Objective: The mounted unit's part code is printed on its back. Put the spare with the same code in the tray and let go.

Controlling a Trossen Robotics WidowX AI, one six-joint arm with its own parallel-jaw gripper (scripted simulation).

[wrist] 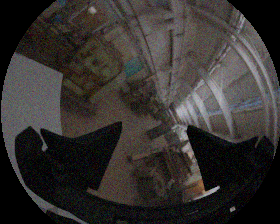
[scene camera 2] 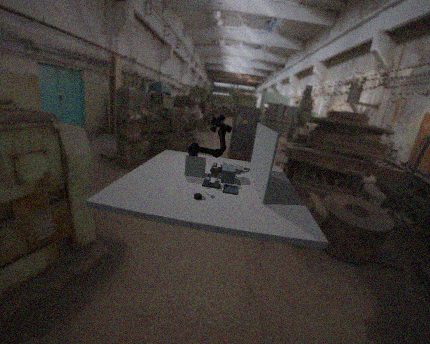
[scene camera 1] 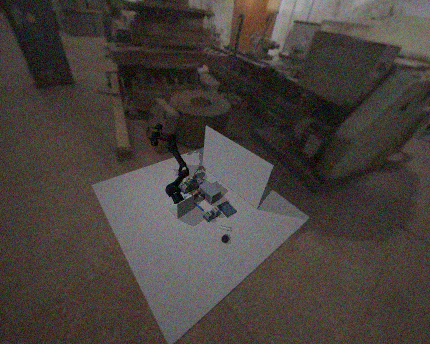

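There is a spot on a white panel (scene camera 2: 266, 141), and it is the same spot as the one on the white panel (scene camera 1: 245, 160).
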